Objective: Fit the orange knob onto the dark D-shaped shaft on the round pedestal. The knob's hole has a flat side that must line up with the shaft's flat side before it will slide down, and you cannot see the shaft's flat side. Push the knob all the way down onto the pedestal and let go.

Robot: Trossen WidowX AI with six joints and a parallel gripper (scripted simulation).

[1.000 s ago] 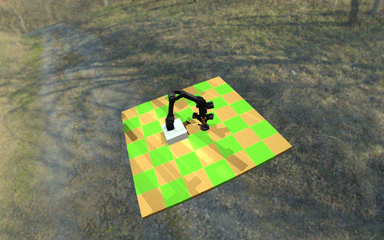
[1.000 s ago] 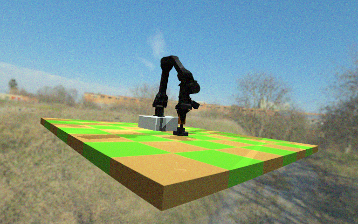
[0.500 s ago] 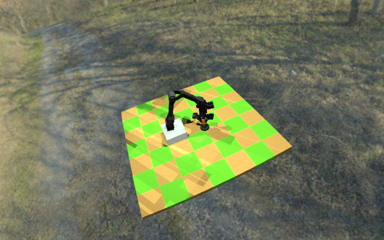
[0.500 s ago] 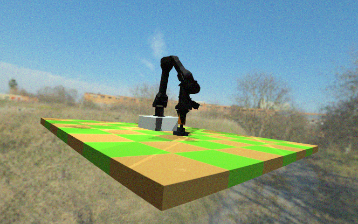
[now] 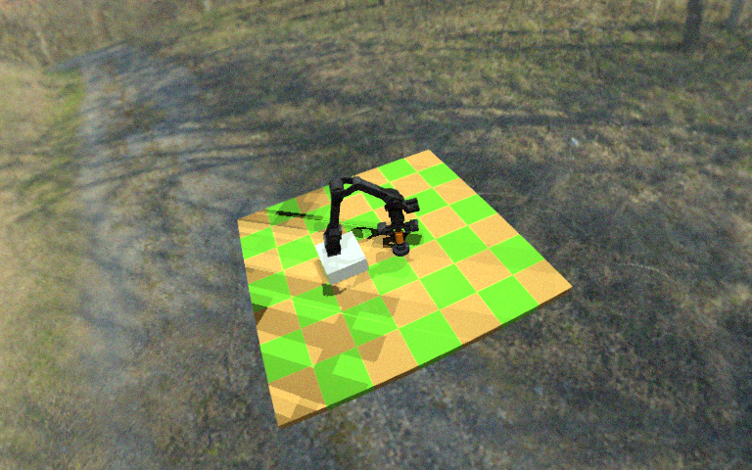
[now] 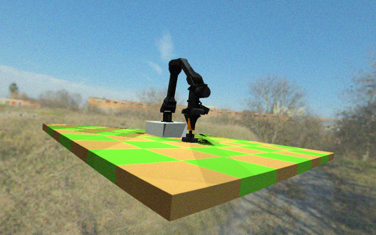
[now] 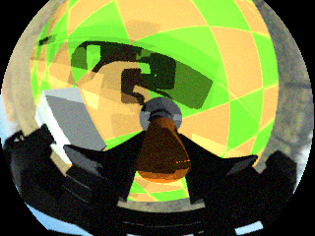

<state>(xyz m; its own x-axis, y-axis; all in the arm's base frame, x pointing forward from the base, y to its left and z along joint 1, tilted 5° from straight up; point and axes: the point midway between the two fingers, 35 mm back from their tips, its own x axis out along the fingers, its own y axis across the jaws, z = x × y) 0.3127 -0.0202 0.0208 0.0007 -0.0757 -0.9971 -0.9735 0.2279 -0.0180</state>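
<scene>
My gripper tip is 20 mm below the orange knob. From my gripper tip the other things lie so: round dark pedestal (40 mm below).
</scene>
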